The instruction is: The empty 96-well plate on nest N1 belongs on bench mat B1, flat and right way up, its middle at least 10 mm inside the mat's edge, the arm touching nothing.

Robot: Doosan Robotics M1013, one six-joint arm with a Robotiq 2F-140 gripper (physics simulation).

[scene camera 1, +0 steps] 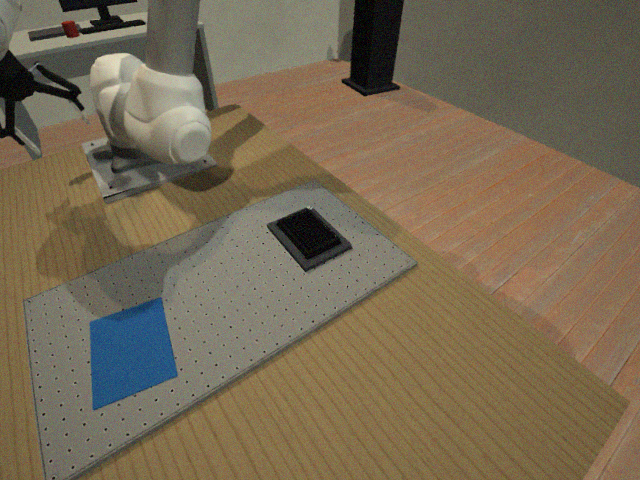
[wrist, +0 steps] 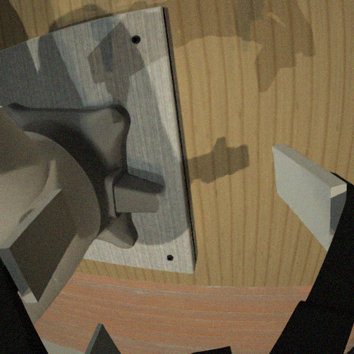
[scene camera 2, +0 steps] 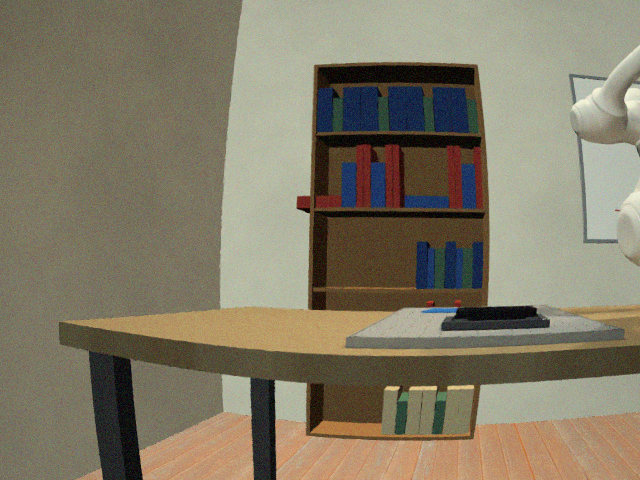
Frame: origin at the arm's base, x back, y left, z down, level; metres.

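Where they show: gripper, between the fingertips: (scene camera 1: 63,136); arm's base, origin of its link: (scene camera 1: 142,152).
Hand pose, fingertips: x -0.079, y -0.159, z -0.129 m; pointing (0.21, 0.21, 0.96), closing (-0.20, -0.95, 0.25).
Things, the pixels of their top centre, and the offset from my fingertips. Level surfaces: height alone.
- black 96-well plate, centre of its top: (scene camera 2: 496,308) (scene camera 1: 308,229) dy +0.439, dx -0.482, dz +0.114 m
- dark grey nest N1, centre of its top: (scene camera 2: 496,315) (scene camera 1: 308,233) dy +0.439, dx -0.482, dz +0.125 m
- blue bench mat B1, height of its surface: dz +0.138 m
- grey perforated board, height of its surface: dz +0.140 m
- wooden table, height of its surface: dz +0.153 m
The black 96-well plate (scene camera 1: 308,232) (scene camera 2: 496,312) sits on the dark grey nest N1 (scene camera 1: 326,255) (scene camera 2: 496,323), at the right of the perforated board in scene camera 1. It looks flat; its wells cannot be made out. The blue bench mat B1 (scene camera 1: 133,351) (scene camera 2: 438,310) lies at the board's left end with no object on it. My gripper (scene camera 1: 61,133) (wrist: 169,191) is open and empty, at the upper left of scene camera 1, beside the arm's base and well away from plate and mat. The plate and mat do not show in the wrist view.
The grey perforated board (scene camera 1: 232,310) (scene camera 2: 392,334) lies on the wooden table (scene camera 1: 413,372) (scene camera 2: 232,330). The white arm base (scene camera 1: 160,113) stands on a metal base plate (scene camera 1: 139,180) (wrist: 150,130) behind the board. A desk with a monitor and a bookshelf (scene camera 2: 311,248) stand farther off.
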